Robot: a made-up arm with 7 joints. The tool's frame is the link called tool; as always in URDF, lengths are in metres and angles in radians.
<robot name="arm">
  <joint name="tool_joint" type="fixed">
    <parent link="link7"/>
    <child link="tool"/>
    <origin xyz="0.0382 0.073 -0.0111" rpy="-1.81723 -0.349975 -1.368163"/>
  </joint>
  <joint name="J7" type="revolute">
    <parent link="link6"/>
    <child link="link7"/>
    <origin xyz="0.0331 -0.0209 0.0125" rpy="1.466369 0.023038 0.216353"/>
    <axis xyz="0 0 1"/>
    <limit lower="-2.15" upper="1.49" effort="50" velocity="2.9"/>
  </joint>
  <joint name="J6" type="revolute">
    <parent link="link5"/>
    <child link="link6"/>
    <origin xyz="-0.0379 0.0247 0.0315" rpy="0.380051 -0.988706 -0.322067"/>
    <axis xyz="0 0 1"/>
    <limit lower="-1.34" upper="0.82" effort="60" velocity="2.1"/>
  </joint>
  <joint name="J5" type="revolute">
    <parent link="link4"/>
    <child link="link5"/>
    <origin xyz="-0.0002 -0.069 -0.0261" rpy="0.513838 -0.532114 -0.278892"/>
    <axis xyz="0 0 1"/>
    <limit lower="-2.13" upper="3.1" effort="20" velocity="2.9"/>
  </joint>
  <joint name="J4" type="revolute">
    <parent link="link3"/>
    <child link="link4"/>
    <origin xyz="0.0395 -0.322 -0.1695" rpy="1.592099 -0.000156 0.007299"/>
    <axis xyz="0 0 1"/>
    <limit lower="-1.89" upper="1.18" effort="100" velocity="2.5"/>
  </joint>
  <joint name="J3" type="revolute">
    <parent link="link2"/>
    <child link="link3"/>
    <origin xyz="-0.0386 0.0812 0.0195" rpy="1.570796 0 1.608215"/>
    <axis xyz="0 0 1"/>
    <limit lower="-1.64" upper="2.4" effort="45" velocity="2.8"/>
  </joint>
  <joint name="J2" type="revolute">
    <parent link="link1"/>
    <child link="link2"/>
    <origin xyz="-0.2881 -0.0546 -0.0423" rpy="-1.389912 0 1.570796"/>
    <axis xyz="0 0 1"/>
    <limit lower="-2.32" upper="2.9" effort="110" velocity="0.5"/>
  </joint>
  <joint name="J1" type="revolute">
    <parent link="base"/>
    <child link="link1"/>
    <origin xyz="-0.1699 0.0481 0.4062" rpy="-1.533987 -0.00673 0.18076"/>
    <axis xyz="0 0 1"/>
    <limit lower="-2.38" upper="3.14" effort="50" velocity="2"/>
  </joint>
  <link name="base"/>
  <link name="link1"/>
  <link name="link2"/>
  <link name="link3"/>
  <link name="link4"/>
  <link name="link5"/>
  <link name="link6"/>
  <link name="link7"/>
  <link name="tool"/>
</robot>
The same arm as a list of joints. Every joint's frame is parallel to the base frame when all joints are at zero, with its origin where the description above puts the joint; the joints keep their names.
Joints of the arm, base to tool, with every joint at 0 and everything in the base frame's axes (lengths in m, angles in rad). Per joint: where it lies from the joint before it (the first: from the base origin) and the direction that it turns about. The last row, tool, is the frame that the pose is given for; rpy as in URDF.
J1: origin -0.1699 0.0481 0.4062 axis -0.179899 0.982996 0.0368
J2: origin -0.2758 -0.0954 0.0511 axis -1 0 0
J3: origin -0.0195 -0.0826 0.0355 axis 0 0 -1
J4: origin 0.3220 -0.0395 0.1695 axis 0.999746 -0.0073 0.021301
J5: origin -0.0276 0.0004 0.0684 axis 0.746879 0.554584 0.36689
J6: origin 0.0157 0.0489 -0.0200 axis -0.089098 0.993475 0.071198
J7: origin 0.0133 0.0111 0.0373 axis -0.404104 0.0031 0.914708
tool: origin 0.0375 0.0741 0.0042 rpy -1.3737 -0.4155 -1.5070
Joint limits (rad, base to tool): -2.3800..3.1400 -2.3200..2.9000 -1.6400..2.4000 -1.8900..1.1800 -2.1300..3.1000 -1.3400..0.8200 -2.1500..1.4900

